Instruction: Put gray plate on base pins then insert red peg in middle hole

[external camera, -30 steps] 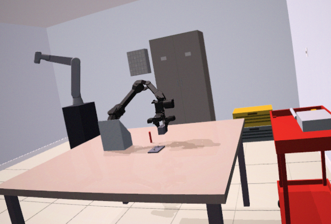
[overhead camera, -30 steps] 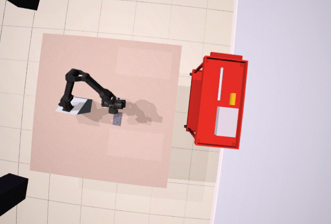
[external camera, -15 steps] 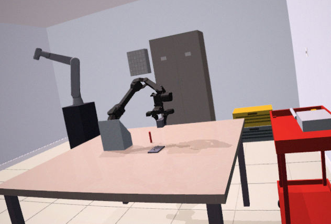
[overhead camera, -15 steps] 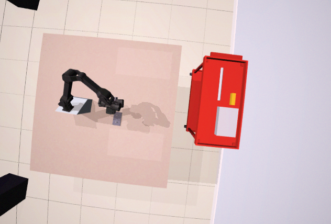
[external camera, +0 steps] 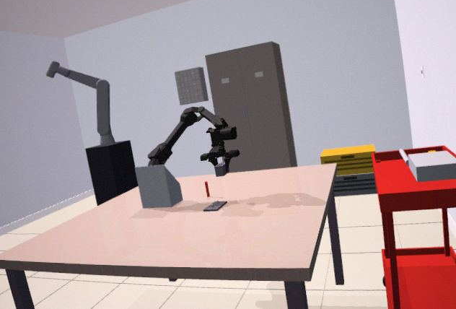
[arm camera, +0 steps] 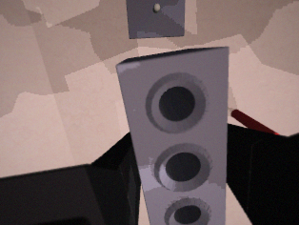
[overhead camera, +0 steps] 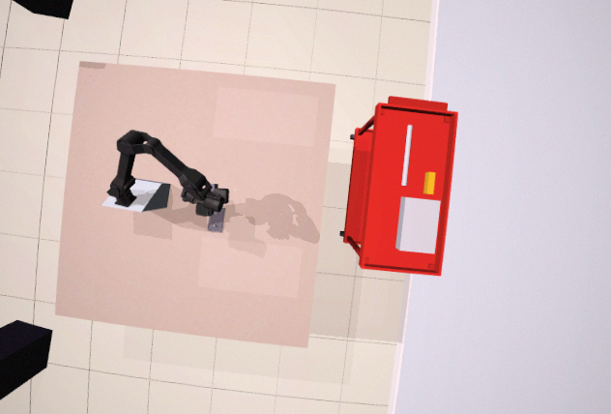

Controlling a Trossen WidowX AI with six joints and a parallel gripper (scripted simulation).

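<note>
The dark base is 13 cm to the right of my gripper tip and 12 cm below it. From my gripper tip the other things lie so: gray plate 3 cm above; red peg 13 cm behind, 4 cm to the left, 9 cm below.
</note>
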